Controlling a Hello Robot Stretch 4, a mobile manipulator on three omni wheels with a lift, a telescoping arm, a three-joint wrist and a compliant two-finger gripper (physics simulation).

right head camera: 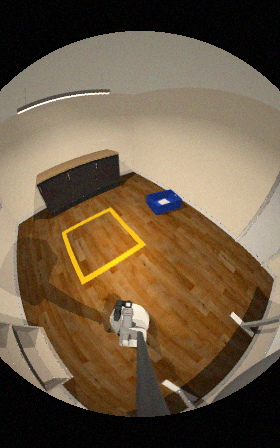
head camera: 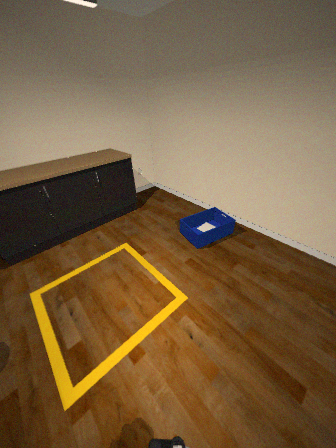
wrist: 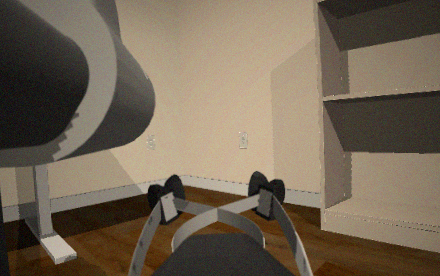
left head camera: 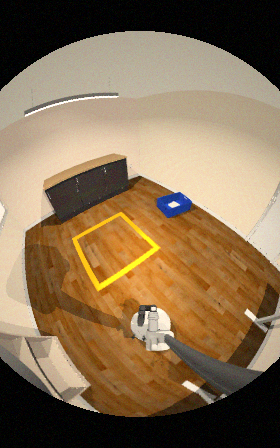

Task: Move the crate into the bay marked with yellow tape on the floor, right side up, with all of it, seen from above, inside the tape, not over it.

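Places are measured from the robot's base along level axes (x ahead, y left, z up), in centimetres.
Where they show: gripper, fingertip midpoint: (right head camera: 113, 334) (wrist: 216, 189) (left head camera: 137, 340).
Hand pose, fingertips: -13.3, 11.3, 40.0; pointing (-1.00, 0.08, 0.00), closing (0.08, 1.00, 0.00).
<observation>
After its pixels a point has its place, as x, y, z.
A blue crate (head camera: 192, 237) {183.0, -30.4, 8.5} (left head camera: 168, 208) {175.0, -35.1, 19.1} (right head camera: 159, 205) {177.4, -40.3, 17.5} stands upright on the floor near the right wall, with a white patch on its inside bottom. It is outside the bay, beyond its far right side. The bay's yellow tape (head camera: 120, 353) {66.1, 39.2, -2.7} (left head camera: 129, 270) {70.7, 28.8, -3.1} (right head camera: 113, 263) {73.8, 27.8, -2.8} forms a four-sided outline on the floor, between the robot and the cabinet. My gripper (wrist: 216, 189) {-13.3, 11.3, 40.0} is open, with its two dark fingertips well apart and nothing between them. The crate does not show in the wrist view. In the head views the fingertips are too small or hidden to make out.
A dark cabinet (head camera: 70, 202) {212.4, 118.6, 49.5} (left head camera: 92, 184) {218.2, 112.1, 49.6} (right head camera: 85, 180) {220.6, 109.4, 45.9} with a wooden top stands beyond the bay, against the wall. A beige shelf unit (wrist: 334, 219) {-99.0, 70.6, 3.3} stands at the right of the wrist view. A white table leg (wrist: 43, 200) {-114.4, -61.4, 16.1} stands at its left.
</observation>
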